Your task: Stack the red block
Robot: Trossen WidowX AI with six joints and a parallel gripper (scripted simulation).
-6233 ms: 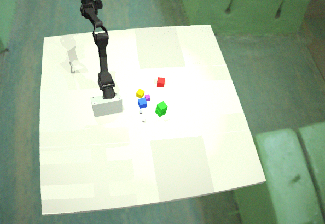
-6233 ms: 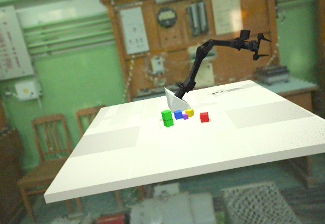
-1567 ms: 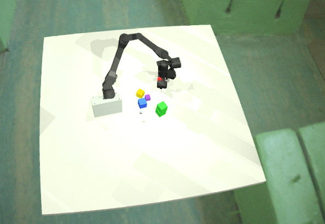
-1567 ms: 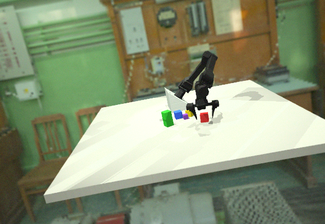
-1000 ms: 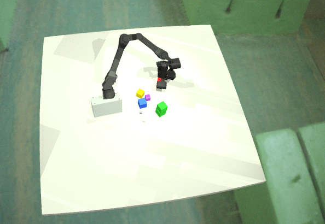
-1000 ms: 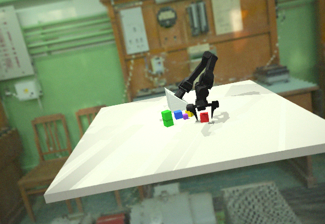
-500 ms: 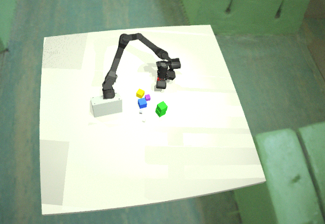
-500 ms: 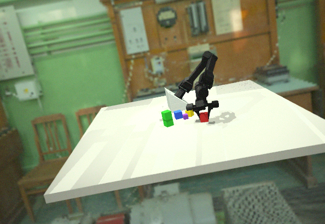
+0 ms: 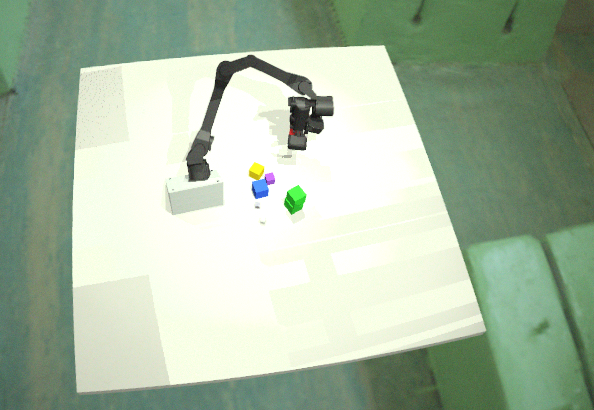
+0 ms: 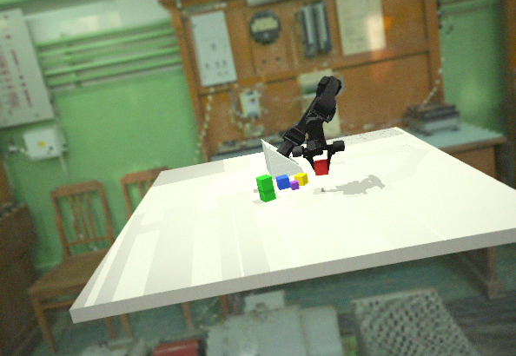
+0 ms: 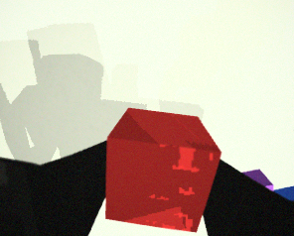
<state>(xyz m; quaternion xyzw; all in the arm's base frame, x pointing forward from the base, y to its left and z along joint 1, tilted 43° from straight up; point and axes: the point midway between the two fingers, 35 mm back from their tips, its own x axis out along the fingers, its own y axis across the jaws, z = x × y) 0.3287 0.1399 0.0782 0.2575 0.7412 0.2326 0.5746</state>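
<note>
Now: the blue block 160 mm to the right of my gripper tip, 120 mm behind it and 60 mm below it. Round my gripper tip: small purple block 110 mm to the right, 90 mm behind, 70 mm below; red block 10 mm above; yellow block 140 mm behind, 90 mm to the right, 60 mm below.
</note>
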